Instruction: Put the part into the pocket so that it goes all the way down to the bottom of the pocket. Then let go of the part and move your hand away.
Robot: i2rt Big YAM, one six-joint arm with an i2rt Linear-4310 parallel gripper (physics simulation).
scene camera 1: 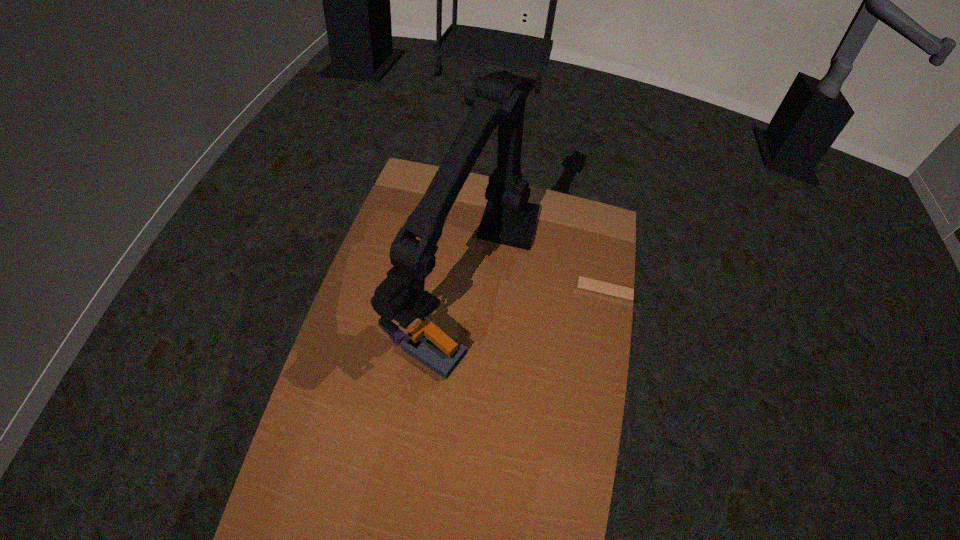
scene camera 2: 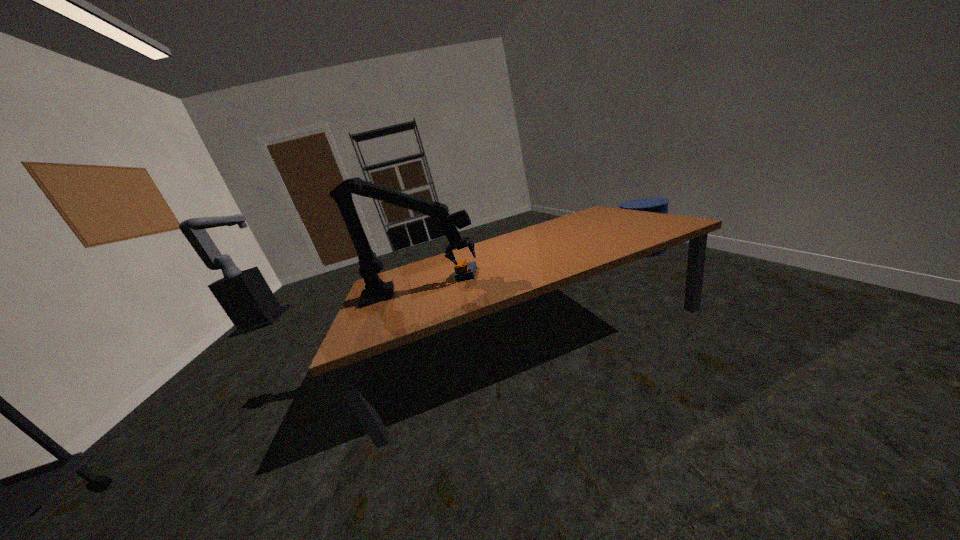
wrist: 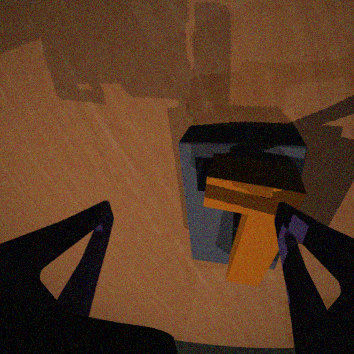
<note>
My gripper is open and holds nothing. Also in view: an orange part. Further things: a grey-blue pocket block.
My gripper is seen too in the wrist view.
</note>
